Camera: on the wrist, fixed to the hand. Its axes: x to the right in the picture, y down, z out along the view.
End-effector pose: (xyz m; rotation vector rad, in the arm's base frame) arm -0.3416 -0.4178 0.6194 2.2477 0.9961 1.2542
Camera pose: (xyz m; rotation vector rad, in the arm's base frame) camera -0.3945 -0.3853 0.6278 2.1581 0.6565 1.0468
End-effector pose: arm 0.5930 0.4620 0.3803 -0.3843 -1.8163 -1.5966
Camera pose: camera 0.5764 0.4054 0.3593 -0.7526 -1.7482 -1.8256
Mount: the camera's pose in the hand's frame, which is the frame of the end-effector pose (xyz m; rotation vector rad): 0.0102 -0.0378 -0.0489 -0.2634 -0.2301 0.0471
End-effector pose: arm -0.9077 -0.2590 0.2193 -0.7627 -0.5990 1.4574
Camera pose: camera -0.8456 -0.2519 0.2161 -0.8224 -0.9687 1.5393
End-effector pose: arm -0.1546 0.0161 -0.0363 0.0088 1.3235 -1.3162
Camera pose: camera -0.2162 0.0275 -0.0362 -0.2840 1.2804 -1.0607
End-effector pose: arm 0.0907 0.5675 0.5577 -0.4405 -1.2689 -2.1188
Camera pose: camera 0.0596 0.5342 0.5147 -0.8398 -1.0894 -2.2530
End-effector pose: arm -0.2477 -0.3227 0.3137 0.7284 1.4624 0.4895
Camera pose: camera -0.3003 -0.3350 0.2819 0.5888 1.1426 0.6012
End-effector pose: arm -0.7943 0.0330 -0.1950 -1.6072 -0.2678 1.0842
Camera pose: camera -0.7383 0.0210 -0.1696 -1.7263 -0.5471 1.3152
